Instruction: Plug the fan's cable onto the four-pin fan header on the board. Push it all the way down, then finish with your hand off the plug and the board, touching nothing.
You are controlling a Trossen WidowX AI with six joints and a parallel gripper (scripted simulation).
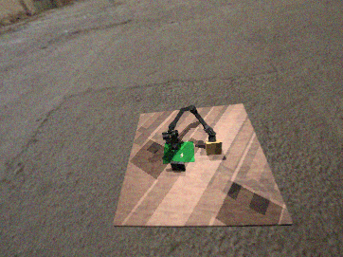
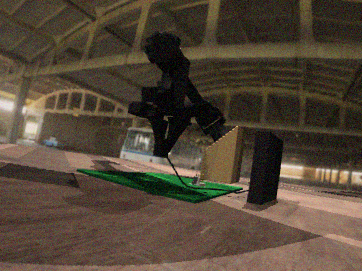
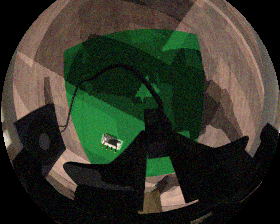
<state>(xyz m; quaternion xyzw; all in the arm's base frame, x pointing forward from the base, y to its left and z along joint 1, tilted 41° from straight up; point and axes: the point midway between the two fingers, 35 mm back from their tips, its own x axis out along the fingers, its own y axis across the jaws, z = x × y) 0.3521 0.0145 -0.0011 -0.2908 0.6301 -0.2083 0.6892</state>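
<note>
Now: the green board 80 mm below my gripper tip, 20 mm to the left of it and 20 mm behind it. The rest, counted from my gripper tip: black plug 10 mm ahead, 10 mm above; black fan 200 mm to the left, 40 mm behind.
</note>
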